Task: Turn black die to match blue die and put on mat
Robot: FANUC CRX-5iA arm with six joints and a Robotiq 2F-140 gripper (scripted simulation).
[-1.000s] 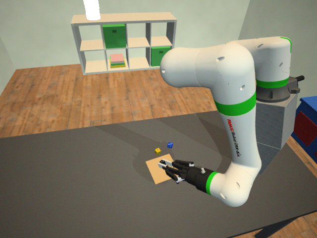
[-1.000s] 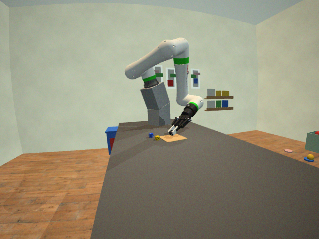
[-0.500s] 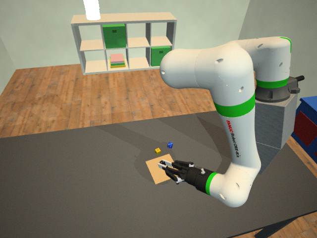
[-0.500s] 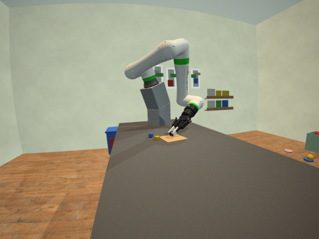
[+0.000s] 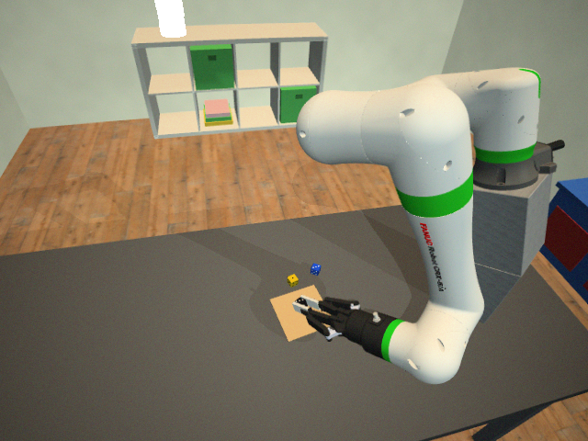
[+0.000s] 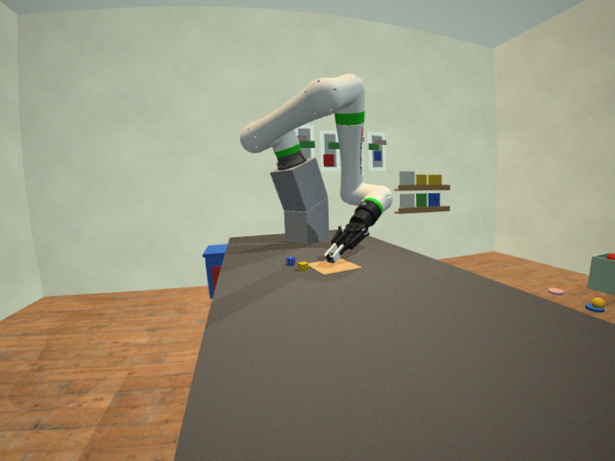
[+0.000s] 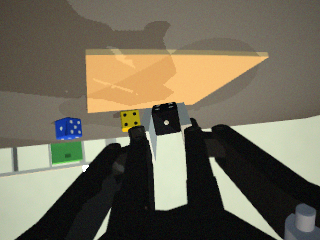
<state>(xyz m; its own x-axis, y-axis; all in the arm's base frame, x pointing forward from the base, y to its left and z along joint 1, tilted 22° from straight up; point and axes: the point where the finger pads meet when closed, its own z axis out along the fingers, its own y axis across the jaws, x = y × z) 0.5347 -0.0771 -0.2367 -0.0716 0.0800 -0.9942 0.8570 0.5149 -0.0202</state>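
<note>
Now: the tan mat 1 cm ahead of my hand, 1 cm to the right of it and 4 cm below it. From my hand the other things lie so: blue die 8 cm behind, 14 cm to the right, 3 cm below; yellow die 11 cm to the right, 3 cm below; black die 1 cm ahead, 2 cm to the right, 1 cm below.
</note>
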